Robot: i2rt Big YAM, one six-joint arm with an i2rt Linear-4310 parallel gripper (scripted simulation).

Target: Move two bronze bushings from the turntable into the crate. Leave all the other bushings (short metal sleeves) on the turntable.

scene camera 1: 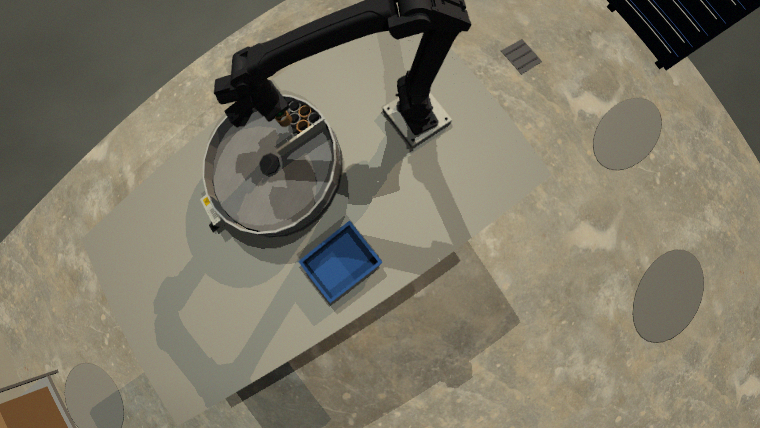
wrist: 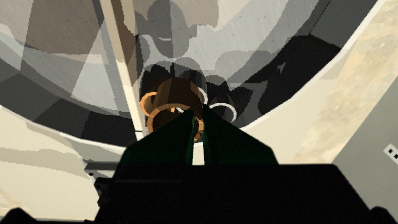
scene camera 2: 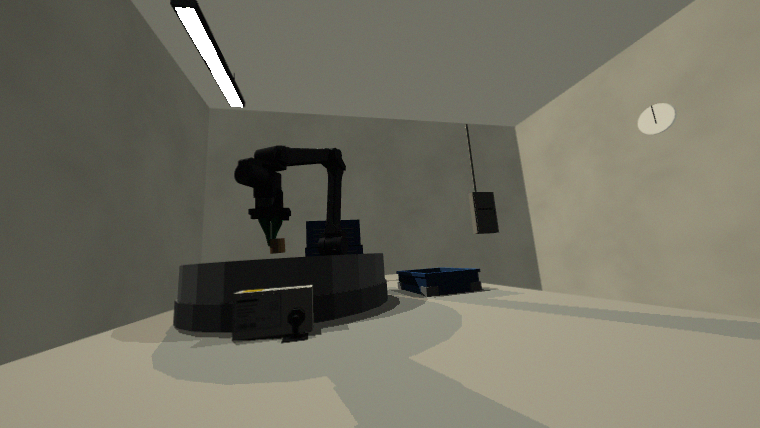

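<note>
Through scene camera 2 I see my gripper point(scene camera 2: 271, 246) and a blue crate point(scene camera 2: 433, 281). Scene camera 1 shows me the blue crate point(scene camera 1: 333, 267) again, along with a round grey turntable point(scene camera 1: 259, 189). In the wrist view there is my gripper point(wrist: 198, 111), there is a bronze bushing point(wrist: 181, 93), and the round grey turntable point(wrist: 238, 52) shows there too.
</note>
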